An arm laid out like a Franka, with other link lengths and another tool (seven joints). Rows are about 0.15 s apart.
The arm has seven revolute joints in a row. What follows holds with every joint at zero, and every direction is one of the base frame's. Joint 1 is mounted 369.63 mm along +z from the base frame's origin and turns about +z. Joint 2 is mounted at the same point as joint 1 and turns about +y. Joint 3 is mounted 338.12 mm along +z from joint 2 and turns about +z. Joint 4 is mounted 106.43 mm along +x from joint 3 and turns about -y. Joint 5 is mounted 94.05 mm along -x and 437.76 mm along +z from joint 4 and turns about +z. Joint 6 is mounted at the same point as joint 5 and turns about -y. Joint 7 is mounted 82.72 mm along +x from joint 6 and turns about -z. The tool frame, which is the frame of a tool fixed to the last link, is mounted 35 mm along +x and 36 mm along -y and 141.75 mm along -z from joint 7; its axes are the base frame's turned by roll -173.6, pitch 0 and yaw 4.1 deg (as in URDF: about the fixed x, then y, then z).
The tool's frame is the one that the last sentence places.
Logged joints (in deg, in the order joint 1, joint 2, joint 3, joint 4, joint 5, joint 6, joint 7), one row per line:
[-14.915, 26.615, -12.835, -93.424, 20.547, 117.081, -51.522]
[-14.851, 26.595, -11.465, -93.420, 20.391, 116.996, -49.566]
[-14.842, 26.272, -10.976, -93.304, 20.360, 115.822, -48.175]
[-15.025, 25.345, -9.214, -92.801, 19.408, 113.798, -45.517]
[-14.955, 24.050, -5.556, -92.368, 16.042, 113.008, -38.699]
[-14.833, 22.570, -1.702, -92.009, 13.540, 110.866, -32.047]
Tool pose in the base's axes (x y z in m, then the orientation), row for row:
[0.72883, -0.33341, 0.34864, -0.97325, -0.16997, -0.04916, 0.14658]
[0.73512, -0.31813, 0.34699, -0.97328, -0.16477, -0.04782, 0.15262]
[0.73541, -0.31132, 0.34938, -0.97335, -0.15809, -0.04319, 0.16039]
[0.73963, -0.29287, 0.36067, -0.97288, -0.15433, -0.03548, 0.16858]
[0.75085, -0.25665, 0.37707, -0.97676, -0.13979, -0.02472, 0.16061]
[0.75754, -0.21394, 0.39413, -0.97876, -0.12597, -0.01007, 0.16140]
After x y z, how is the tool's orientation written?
As a quaternion, x y z w.
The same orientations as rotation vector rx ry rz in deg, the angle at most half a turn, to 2 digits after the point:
[-160.51, -28.03, -8.11]
[-159.98, -27.08, -7.86]
[-159.30, -25.87, -7.07]
[-158.50, -25.14, -5.78]
[-159.84, -22.88, -4.05]
[-160.09, -20.60, -1.65]

